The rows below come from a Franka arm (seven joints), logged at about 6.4 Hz.
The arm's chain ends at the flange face. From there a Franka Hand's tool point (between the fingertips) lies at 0.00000 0.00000 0.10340 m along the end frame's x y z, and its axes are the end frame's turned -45 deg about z.
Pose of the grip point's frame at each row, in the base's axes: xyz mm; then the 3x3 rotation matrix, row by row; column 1 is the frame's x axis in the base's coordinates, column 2 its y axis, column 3 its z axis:
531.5, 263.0, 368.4; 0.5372, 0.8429, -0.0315; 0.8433, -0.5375, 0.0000; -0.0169, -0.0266, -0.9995
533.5, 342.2, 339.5; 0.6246, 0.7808, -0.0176; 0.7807, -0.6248, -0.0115; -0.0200, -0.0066, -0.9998
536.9, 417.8, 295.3; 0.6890, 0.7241, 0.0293; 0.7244, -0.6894, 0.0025; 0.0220, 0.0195, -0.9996
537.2, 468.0, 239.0; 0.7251, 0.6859, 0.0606; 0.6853, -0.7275, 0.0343; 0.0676, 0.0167, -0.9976
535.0, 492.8, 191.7; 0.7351, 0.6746, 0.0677; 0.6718, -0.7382, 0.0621; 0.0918, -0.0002, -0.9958
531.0, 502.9, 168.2; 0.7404, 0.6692, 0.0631; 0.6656, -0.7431, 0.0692; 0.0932, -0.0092, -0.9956
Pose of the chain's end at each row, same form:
534.8, 263.0, 471.7; 0.9759, 0.2162, -0.0315; 0.2162, -0.9764, 0.0000; -0.0308, -0.0069, -0.9995
535.3, 343.4, 442.9; 0.9938, 0.1105, -0.0176; 0.1102, -0.9938, -0.0115; -0.0188, 0.0095, -0.9998
533.9, 417.5, 398.7; 0.9992, 0.0248, 0.0293; 0.0247, -0.9997, 0.0025; 0.0293, -0.0018, -0.9996
530.9, 464.5, 342.2; 0.9977, -0.0277, 0.0606; -0.0298, -0.9990, 0.0343; 0.0596, -0.0360, -0.9976
528.0, 486.4, 294.7; 0.9968, -0.0428, 0.0677; -0.0470, -0.9970, 0.0621; 0.0648, -0.0651, -0.9958
524.5, 495.7, 271.1; 0.9967, -0.0503, 0.0631; -0.0548, -0.9961, 0.0692; 0.0594, -0.0724, -0.9956

